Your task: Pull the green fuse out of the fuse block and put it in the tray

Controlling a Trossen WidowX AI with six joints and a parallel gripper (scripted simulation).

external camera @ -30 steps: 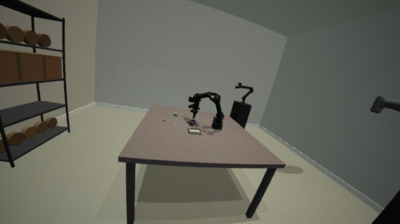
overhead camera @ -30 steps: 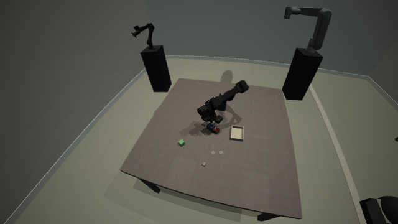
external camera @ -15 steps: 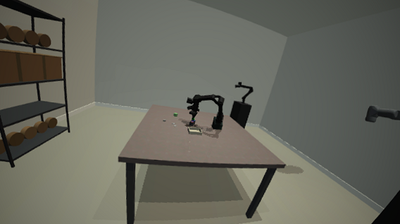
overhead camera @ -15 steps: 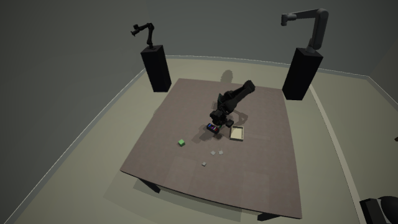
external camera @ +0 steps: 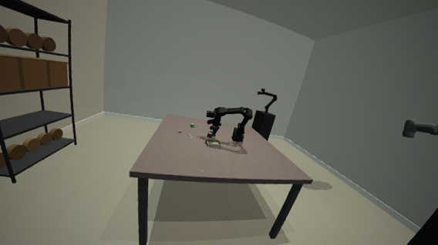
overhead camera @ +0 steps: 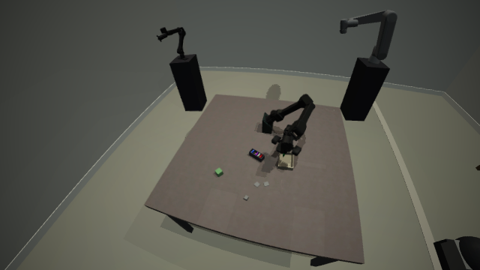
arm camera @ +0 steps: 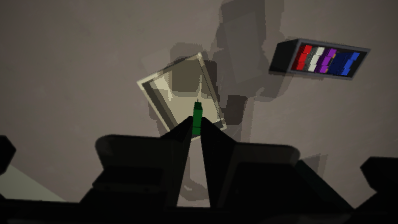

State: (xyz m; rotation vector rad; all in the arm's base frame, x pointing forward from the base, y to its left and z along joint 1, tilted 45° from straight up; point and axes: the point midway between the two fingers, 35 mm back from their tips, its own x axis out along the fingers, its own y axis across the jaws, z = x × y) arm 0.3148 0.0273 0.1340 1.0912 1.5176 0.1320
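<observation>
The tray lies 2 cm to the left of my gripper tip and 9 cm below it. The rest, counted from my gripper tip: green fuse: 1 cm below.
</observation>
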